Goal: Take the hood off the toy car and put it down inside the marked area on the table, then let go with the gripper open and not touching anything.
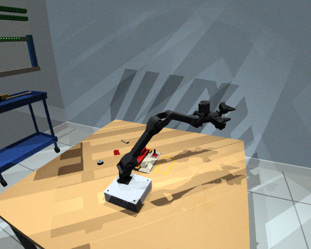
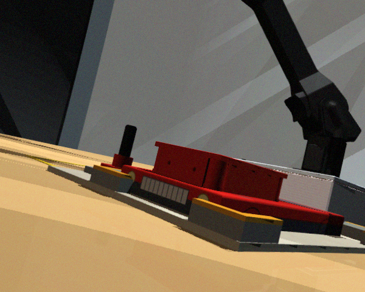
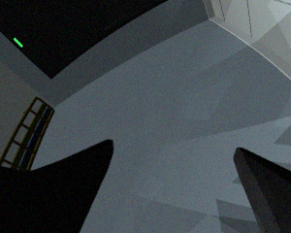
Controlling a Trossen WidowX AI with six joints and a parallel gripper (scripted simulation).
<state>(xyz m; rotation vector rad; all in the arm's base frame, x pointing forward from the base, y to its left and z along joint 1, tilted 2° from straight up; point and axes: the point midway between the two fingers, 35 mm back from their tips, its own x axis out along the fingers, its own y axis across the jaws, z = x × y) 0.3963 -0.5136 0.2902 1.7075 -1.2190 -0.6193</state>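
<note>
Right now the red hood is 600 mm to the left of my gripper tip, 320 mm below it and 60 mm behind it. The rest, counted from my gripper tip: black wheel (820 mm to the left, 350 mm below, 240 mm behind); then grey baseplate (590 mm to the left, 350 mm below, 100 mm behind).
</note>
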